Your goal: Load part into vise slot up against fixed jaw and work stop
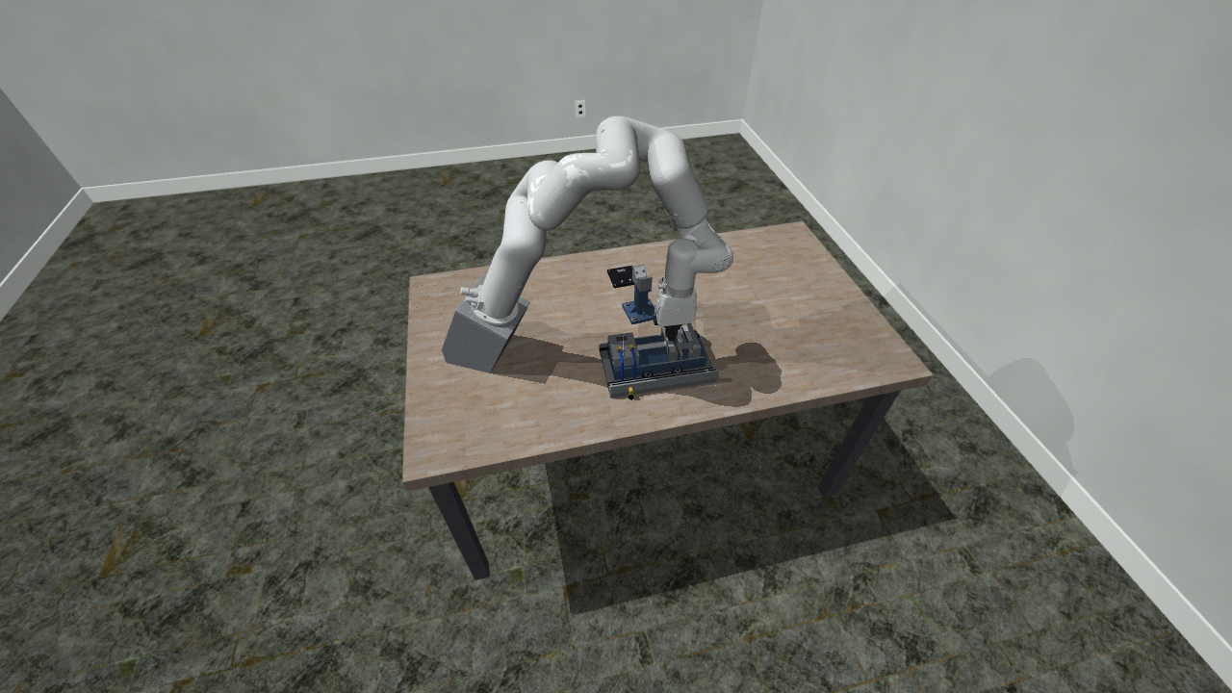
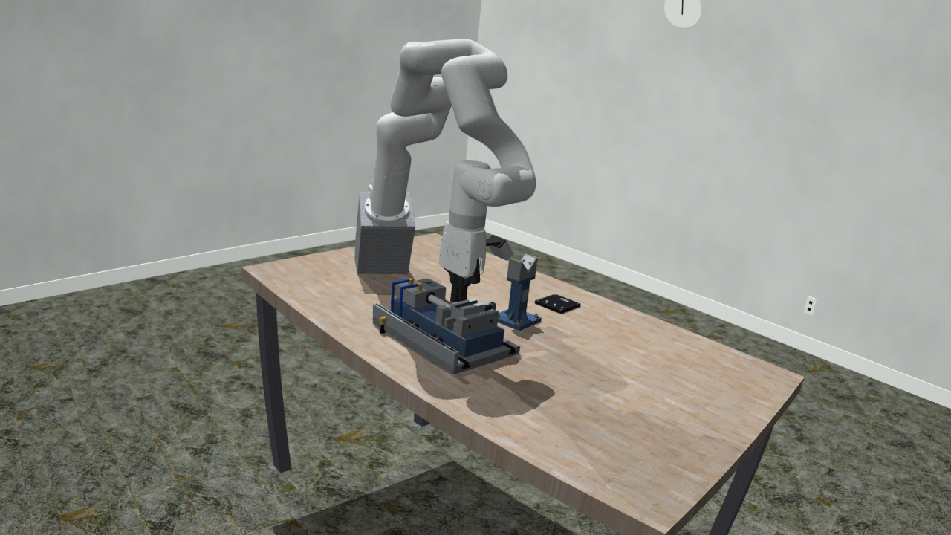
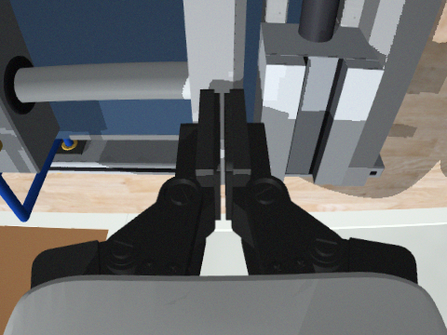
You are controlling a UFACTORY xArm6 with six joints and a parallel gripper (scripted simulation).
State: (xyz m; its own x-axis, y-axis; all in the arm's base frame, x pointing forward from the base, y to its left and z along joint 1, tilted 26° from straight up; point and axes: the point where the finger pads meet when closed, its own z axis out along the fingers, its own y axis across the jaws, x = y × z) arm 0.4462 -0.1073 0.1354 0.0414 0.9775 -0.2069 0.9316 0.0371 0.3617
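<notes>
The grey block lies 30 mm ahead of my hand and 20 mm below it. The rest, counted from my hand: cylinder rod: 50 mm behind, 40 mm below; dark work stop rod: 50 mm to the left, 30 mm below, 30 mm ahead; moving jaw: 40 mm below.
</notes>
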